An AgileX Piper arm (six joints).
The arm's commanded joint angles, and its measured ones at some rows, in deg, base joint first. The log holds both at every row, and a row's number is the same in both.
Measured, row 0:
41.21 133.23 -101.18 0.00 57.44 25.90
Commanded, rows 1 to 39:
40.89 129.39 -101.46 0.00 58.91 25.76
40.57 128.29 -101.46 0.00 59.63 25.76
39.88 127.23 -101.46 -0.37 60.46 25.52
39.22 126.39 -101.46 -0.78 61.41 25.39
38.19 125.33 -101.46 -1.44 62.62 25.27
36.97 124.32 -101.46 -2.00 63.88 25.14
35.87 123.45 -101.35 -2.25 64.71 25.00
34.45 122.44 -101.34 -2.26 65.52 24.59
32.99 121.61 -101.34 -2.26 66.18 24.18
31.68 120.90 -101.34 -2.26 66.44 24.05
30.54 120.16 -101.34 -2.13 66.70 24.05
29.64 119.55 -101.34 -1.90 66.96 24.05
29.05 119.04 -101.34 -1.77 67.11 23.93
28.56 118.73 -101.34 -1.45 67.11 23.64
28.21 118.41 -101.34 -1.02 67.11 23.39
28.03 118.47 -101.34 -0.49 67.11 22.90
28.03 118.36 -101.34 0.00 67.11 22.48
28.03 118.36 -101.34 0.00 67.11 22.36
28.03 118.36 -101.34 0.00 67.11 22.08
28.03 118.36 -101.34 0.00 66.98 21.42
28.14 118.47 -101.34 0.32 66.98 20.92
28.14 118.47 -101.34 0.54 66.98 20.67
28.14 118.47 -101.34 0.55 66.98 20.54
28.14 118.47 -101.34 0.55 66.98 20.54
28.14 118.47 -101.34 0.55 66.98 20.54
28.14 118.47 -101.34 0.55 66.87 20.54
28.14 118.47 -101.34 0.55 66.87 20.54
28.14 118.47 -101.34 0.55 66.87 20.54
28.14 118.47 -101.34 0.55 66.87 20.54
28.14 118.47 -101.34 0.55 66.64 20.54
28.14 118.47 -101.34 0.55 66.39 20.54
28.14 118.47 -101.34 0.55 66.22 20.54
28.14 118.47 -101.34 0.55 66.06 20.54
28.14 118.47 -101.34 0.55 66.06 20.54
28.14 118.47 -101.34 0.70 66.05 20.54
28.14 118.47 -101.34 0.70 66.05 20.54
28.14 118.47 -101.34 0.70 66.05 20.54
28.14 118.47 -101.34 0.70 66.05 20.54
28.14 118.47 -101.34 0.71 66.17 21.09
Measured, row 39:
28.22 119.02 -101.18 0.73 66.37 20.96
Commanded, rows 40 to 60:
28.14 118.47 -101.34 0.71 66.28 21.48
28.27 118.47 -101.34 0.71 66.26 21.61
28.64 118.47 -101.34 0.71 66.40 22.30
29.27 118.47 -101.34 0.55 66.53 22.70
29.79 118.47 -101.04 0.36 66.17 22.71
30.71 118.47 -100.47 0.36 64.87 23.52
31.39 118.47 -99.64 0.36 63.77 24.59
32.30 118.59 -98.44 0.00 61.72 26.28
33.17 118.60 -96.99 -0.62 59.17 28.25
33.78 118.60 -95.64 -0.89 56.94 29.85
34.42 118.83 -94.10 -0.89 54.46 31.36
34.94 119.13 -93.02 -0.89 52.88 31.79
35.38 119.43 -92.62 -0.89 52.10 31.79
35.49 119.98 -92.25 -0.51 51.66 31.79
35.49 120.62 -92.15 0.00 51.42 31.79
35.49 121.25 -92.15 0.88 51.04 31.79
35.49 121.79 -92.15 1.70 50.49 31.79
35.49 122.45 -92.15 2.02 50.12 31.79
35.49 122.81 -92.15 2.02 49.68 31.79
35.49 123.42 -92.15 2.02 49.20 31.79
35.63 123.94 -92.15 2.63 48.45 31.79
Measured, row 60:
35.54 122.43 -92.39 1.60 50.92 31.68
